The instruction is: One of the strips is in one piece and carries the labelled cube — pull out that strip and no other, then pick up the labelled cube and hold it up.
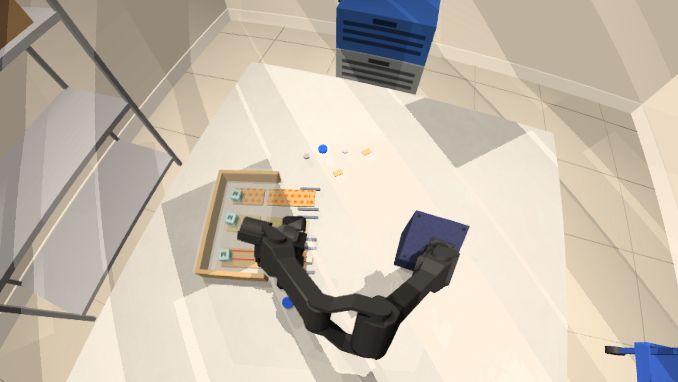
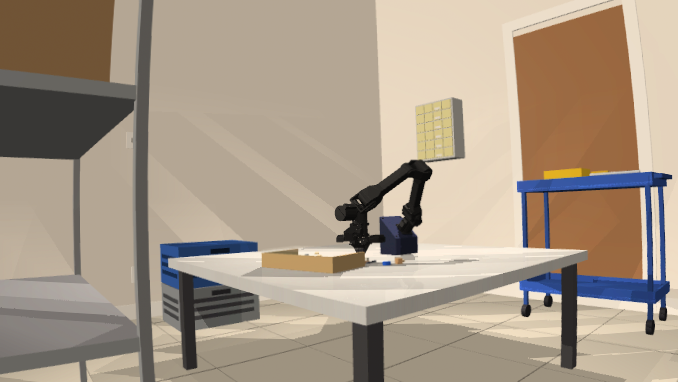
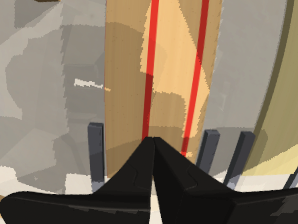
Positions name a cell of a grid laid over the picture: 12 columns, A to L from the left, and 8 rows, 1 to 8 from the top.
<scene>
I see my gripper (image 2: G6).
My gripper also shows in image 3 (image 3: G6).
</scene>
